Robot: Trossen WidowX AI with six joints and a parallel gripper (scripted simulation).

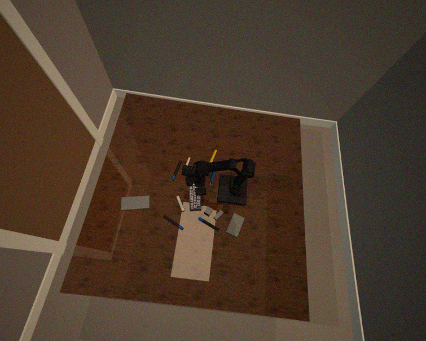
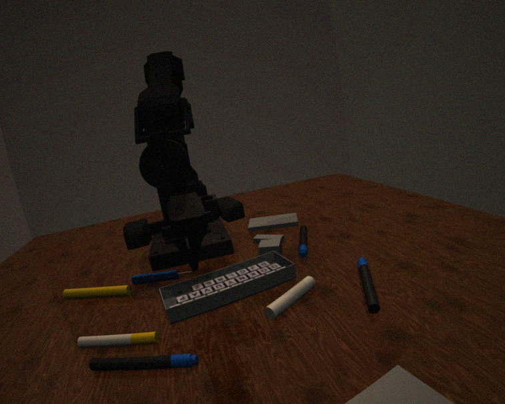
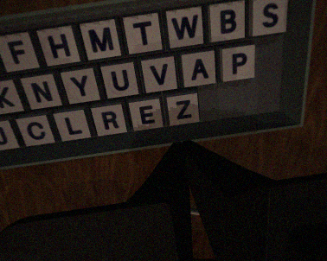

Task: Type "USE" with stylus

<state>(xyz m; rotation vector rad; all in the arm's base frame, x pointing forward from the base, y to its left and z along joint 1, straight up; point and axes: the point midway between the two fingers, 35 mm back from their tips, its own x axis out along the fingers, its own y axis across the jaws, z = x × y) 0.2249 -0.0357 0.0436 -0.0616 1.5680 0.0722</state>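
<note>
Now: gripper tip 80 mm past the blue stylus, 40 mm to the left of it and 30 mm above it. The rest, counted from my gripper tip: thin grey tip: 70 mm behind, 10 mm to the right, 30 mm below; white-and-yellow marker: 90 mm ahead, 130 mm to the right, 30 mm below; white cylinder: 110 mm ahead, 120 mm to the left, 30 mm below.
</note>
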